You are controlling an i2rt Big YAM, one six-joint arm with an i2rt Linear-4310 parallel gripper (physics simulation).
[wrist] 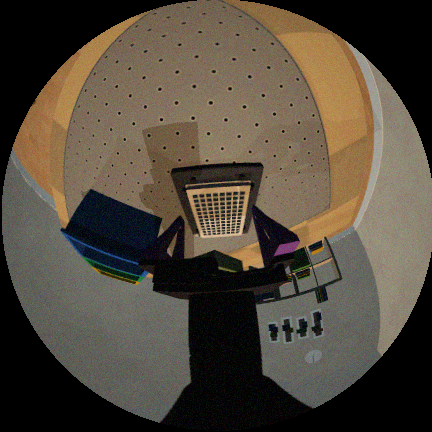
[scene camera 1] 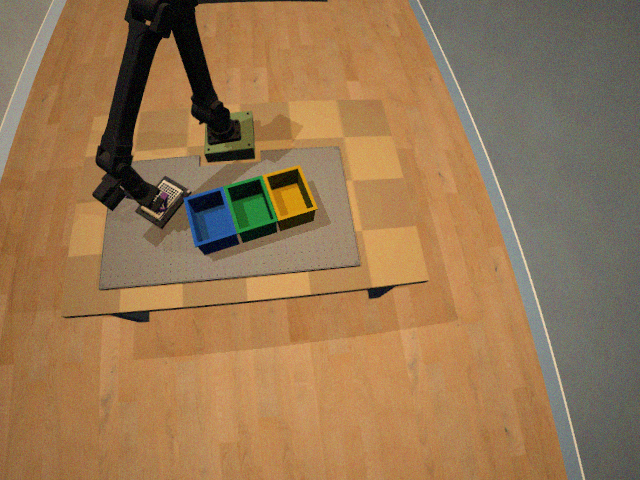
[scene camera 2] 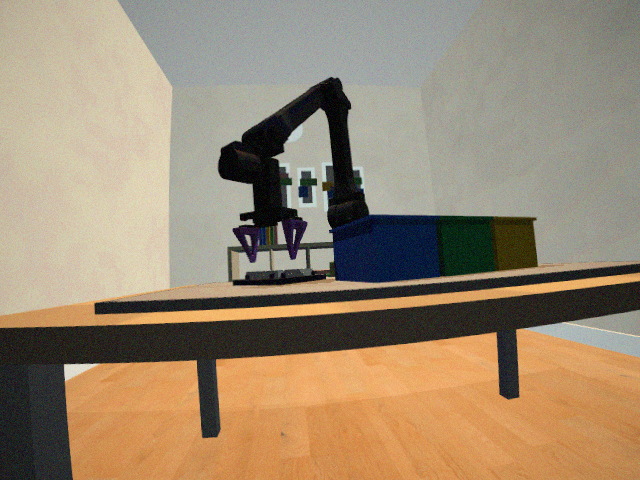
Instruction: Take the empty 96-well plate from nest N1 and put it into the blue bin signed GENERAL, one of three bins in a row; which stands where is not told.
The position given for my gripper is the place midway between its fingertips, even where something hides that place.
In view: my gripper [scene camera 2: 272,261], a pale 96-well plate [wrist: 218,205] and a dark nest [wrist: 253,170].
My gripper shows as well in the wrist view [wrist: 216,213] and in scene camera 1 [scene camera 1: 154,204].
